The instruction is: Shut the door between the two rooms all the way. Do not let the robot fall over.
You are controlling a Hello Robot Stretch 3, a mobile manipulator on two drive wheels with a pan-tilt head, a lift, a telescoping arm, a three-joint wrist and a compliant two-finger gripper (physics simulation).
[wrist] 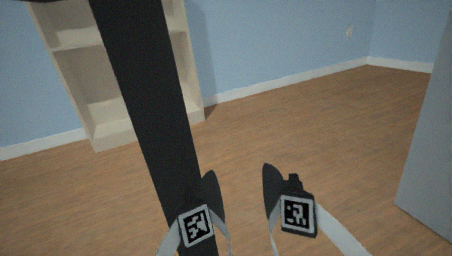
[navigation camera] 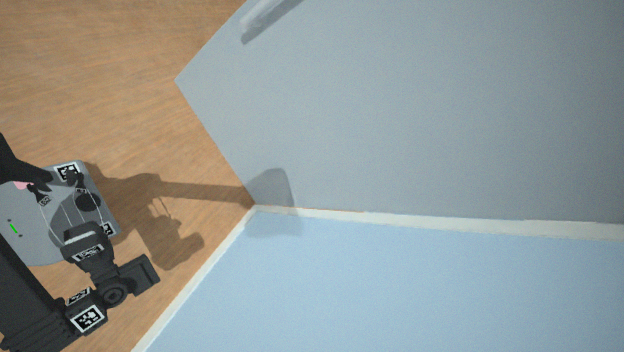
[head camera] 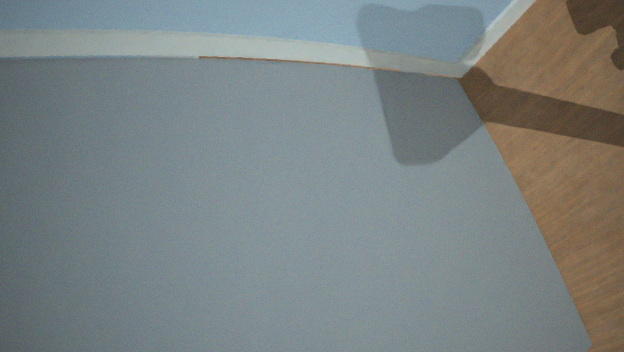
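Where they show: gripper, fingertip midpoint: (navigation camera: 53, 173); robot's base at its link origin: (navigation camera: 87, 200).
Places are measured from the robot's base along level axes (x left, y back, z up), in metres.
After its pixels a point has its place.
The door is a flat grey panel (head camera: 250, 200) {x -0.114, y -0.744, z 0.944 m} (navigation camera: 425, 110) {x 0.006, y -0.712, z 1.241 m} (wrist: 430, 150) that stands open, at an angle to the blue wall. Its lower edge meets the wall's white trim at a corner in the head and navigation views. Part of its pale bar handle (navigation camera: 262, 17) {x 0.454, y -0.591, z 0.795 m} shows at the top of the navigation view. My gripper (navigation camera: 57, 187) (wrist: 240, 184) {x 0.104, y 0.012, z 0.585 m} is open, with its fingers apart and empty. It is over my base at the left of the navigation view. In the wrist view the door is to the right, apart from the fingers.
A blue wall (head camera: 200, 15) {x -0.498, y -0.729, z 0.989 m} (navigation camera: 400, 290) {x -0.569, y -0.505, z 1.142 m} (wrist: 280, 40) with white trim (head camera: 150, 44) {x -0.464, y -0.794, z 1.081 m} (navigation camera: 450, 225) {x -0.468, y -0.782, z 1.307 m} (wrist: 285, 84) runs beside the door. A pale shelf unit (wrist: 195, 75) stands behind my dark arm in the wrist view. My base (navigation camera: 25, 245) {x -0.066, y 0.191, z 0.160 m} is on the wooden floor, left of the door.
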